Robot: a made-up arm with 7 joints. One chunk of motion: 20 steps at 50 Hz.
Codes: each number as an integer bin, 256 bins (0 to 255) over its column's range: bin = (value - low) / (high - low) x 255, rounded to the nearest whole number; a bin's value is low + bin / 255 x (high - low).
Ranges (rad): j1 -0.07..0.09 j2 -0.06..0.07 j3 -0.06..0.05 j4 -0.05..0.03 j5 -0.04..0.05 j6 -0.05..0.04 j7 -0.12..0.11
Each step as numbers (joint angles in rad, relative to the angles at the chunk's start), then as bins.
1 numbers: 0.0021 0.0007 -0.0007 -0.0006 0.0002 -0.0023 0.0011
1 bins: 115 119 137 157 114 135 134
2 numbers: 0.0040 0.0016 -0.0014 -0.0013 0.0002 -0.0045 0.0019
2 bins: 118 121 136 155 114 129 135
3 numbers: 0.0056 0.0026 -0.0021 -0.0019 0.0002 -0.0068 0.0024
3 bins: 120 123 134 153 114 122 136
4 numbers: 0.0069 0.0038 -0.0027 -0.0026 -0.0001 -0.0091 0.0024
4 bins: 123 125 133 151 113 116 136
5 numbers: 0.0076 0.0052 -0.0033 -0.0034 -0.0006 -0.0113 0.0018
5 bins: 124 128 131 149 112 110 135
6 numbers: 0.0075 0.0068 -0.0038 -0.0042 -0.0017 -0.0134 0.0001
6 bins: 124 131 130 146 109 104 133
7 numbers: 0.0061 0.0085 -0.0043 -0.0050 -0.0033 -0.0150 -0.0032
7 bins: 121 134 129 143 104 99 129
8 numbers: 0.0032 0.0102 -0.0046 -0.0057 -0.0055 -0.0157 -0.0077
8 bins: 117 138 128 141 98 97 125
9 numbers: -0.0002 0.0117 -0.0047 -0.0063 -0.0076 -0.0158 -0.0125
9 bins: 111 141 128 139 92 97 119
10 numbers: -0.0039 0.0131 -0.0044 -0.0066 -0.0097 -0.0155 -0.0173
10 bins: 105 143 129 138 86 98 114
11 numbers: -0.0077 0.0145 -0.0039 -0.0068 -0.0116 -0.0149 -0.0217
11 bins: 99 146 130 138 80 99 109
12 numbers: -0.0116 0.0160 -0.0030 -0.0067 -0.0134 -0.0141 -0.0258
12 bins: 93 149 132 138 75 102 104
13 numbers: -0.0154 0.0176 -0.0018 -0.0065 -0.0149 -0.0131 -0.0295
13 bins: 87 152 135 139 71 105 100
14 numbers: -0.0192 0.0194 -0.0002 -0.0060 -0.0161 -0.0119 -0.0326
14 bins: 81 156 139 140 68 108 97
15 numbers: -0.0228 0.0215 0.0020 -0.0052 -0.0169 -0.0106 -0.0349
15 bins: 75 160 144 143 65 112 94
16 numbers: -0.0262 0.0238 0.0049 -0.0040 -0.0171 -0.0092 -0.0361
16 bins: 70 164 150 147 65 116 93
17 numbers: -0.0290 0.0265 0.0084 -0.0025 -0.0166 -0.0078 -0.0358
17 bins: 65 170 159 151 66 120 93
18 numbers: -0.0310 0.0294 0.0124 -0.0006 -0.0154 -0.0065 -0.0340
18 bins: 62 175 168 157 70 123 95
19 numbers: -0.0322 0.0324 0.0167 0.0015 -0.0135 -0.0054 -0.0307
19 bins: 60 181 178 164 75 126 99
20 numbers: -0.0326 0.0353 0.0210 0.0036 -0.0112 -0.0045 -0.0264
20 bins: 60 187 188 171 82 129 104
